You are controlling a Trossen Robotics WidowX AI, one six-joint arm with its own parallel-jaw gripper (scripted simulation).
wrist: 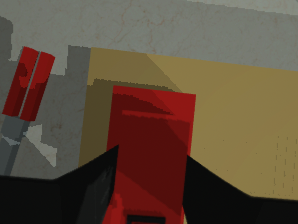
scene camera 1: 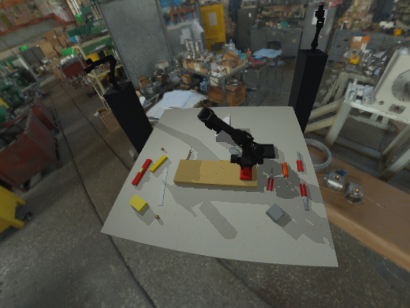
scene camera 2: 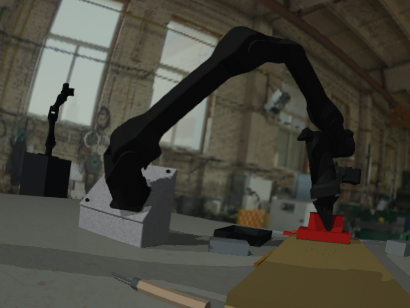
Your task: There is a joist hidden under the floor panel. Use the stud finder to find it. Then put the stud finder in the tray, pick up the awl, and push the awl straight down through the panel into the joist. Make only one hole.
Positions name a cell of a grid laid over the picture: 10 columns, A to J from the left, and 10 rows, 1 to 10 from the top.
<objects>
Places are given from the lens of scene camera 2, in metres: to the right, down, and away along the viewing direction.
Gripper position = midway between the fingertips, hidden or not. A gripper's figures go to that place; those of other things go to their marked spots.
my gripper (scene camera 2: I8): 0.27, 0.16, 0.63
stud finder (scene camera 2: H8): 0.23, 0.16, 0.61
black tray (scene camera 2: G8): 0.12, 0.19, 0.72
The marked spots on the black tray and the stud finder are 0.16 m apart.
</objects>
